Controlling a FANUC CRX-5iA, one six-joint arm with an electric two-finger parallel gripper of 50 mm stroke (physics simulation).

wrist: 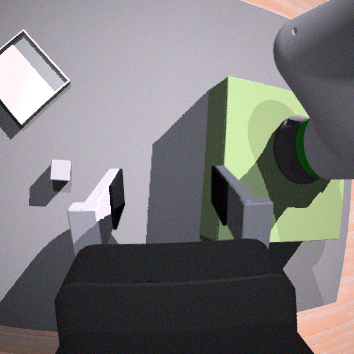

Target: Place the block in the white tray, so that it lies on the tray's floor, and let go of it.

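Pixels of known places: gripper, fingertip midpoint: (167, 185); arm's base, link origin: (300, 149).
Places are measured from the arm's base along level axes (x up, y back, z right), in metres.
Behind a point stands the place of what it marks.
Note:
The block (61, 170) {z -0.085, x -0.068, y -0.476 m}, small and pale grey-white, rests on the grey table top at the left of the wrist view, casting a shadow to its lower left. The white tray (45, 105) {z 0.044, x -0.106, y -0.531 m} is at the upper left, cut off by the view's edge; the part of its floor that shows holds no block. My gripper (167, 185) {z -0.097, x 0.320, y -0.380 m} is wide open and empty, high above the table. The block is to the left of my left finger and apart from it, and the tray is farther off, beyond the block.
A large light green box-shaped pedestal (310, 222) {z -0.158, x 0.002, y 0.042 m} stands at the right, with the arm's base and a grey arm link (325, 70) {z 0.065, x 0.230, y -0.155 m} on it. Its dark shadow falls to its left. The grey table top (135, 65) {z 0.154, x -0.107, y -0.352 m} ends at a wooden floor (345, 285) at the lower right.

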